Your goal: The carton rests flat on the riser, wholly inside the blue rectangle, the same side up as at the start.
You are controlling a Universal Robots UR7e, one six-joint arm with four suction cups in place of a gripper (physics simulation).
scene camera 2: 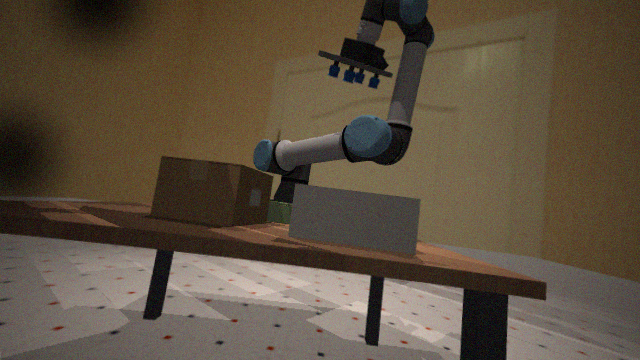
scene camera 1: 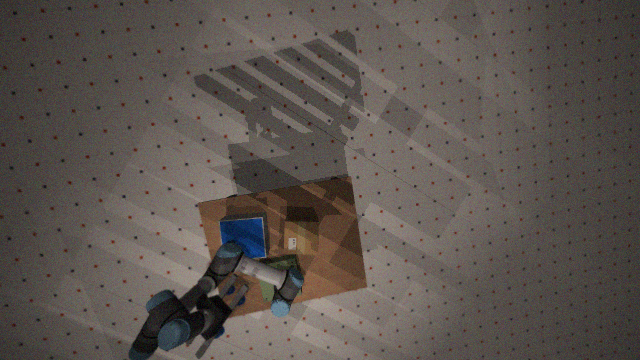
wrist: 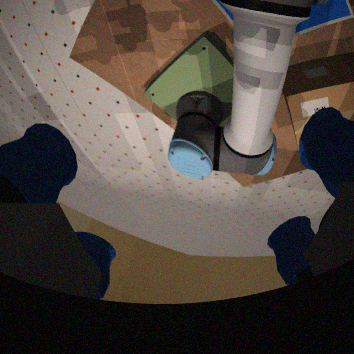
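Note:
The brown carton (scene camera 1: 302, 237) (scene camera 2: 195, 192) (wrist: 320, 95) stands on the wooden table beside the riser, with a white label on its top and a light patch on its side. The grey riser (scene camera 2: 354, 219) stands on the table, apart from the carton. The blue rectangle (scene camera 1: 243, 236) (wrist: 332, 15) covers the riser's top, and part of the arm overlaps its lower edge in scene camera 1. My gripper (scene camera 2: 353, 75) is open, its four blue suction cups holding nothing. It hangs high above the table, tilted, well away from the carton.
A green base plate (scene camera 1: 267, 290) (scene camera 2: 279, 212) (wrist: 192, 75) lies under the arm's base, beside the carton and riser. The arm's own links pass above it. The brown table (scene camera 1: 345, 250) (scene camera 2: 480, 270) has dark legs and stands on a dotted floor.

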